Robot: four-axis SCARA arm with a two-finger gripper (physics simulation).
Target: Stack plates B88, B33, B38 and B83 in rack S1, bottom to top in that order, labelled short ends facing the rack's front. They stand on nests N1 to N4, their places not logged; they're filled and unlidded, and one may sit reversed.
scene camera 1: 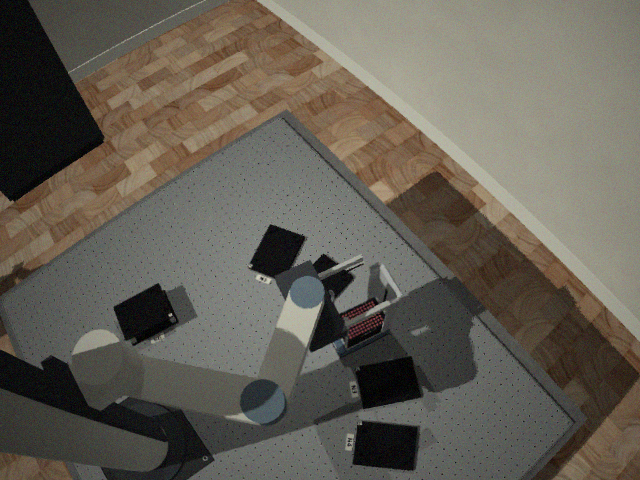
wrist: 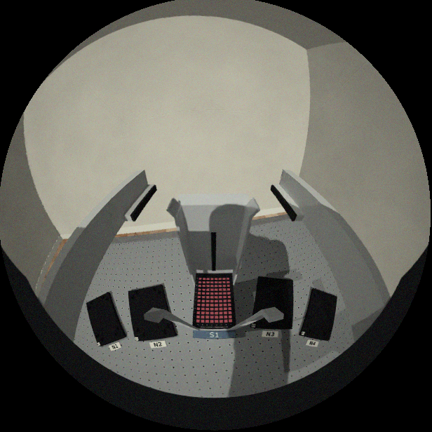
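Seen in the pictures: gripper, fingertip midpoint: (scene camera 1: pixel 375 280); arm's base at its link origin: (scene camera 1: pixel 146 446).
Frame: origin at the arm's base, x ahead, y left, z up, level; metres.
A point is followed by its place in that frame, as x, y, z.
My gripper (scene camera 1: pixel 376 280) @(0.725, -0.103, 0.357) (wrist: pixel 213 176) is open and empty, high above rack S1. Rack S1 (scene camera 1: pixel 388 280) @(0.767, -0.107, 0.304) (wrist: pixel 195 240) has a slotted back wall and a blue front label. A black plate with red-filled wells (scene camera 1: pixel 364 329) @(0.690, -0.125, 0.116) (wrist: pixel 214 300) lies level inside it, seen from above; its code is unreadable and anything beneath it is hidden. Black nests N1 (scene camera 1: pixel 276 250) @(0.663, 0.262, 0.025) (wrist: pixel 106 318), N2 (scene camera 1: pixel 338 284) @(0.742, 0.052, 0.025) (wrist: pixel 152 300), N3 (scene camera 1: pixel 388 382) @(0.664, -0.269, 0.025) (wrist: pixel 273 295) and N4 (scene camera 1: pixel 386 445) @(0.547, -0.401, 0.025) (wrist: pixel 319 315) show no red wells. The arm partly covers N2 in the scene view.
Another black block-like object (scene camera 1: pixel 145 313) @(0.220, 0.314, 0.073) sits at the table's left, near the arm's base; its tag is unreadable. N2 and N3 flank the rack closely. The rack's flared front guides (wrist: pixel 159 315) rise beside the plate. A wall stands beyond the table edge.
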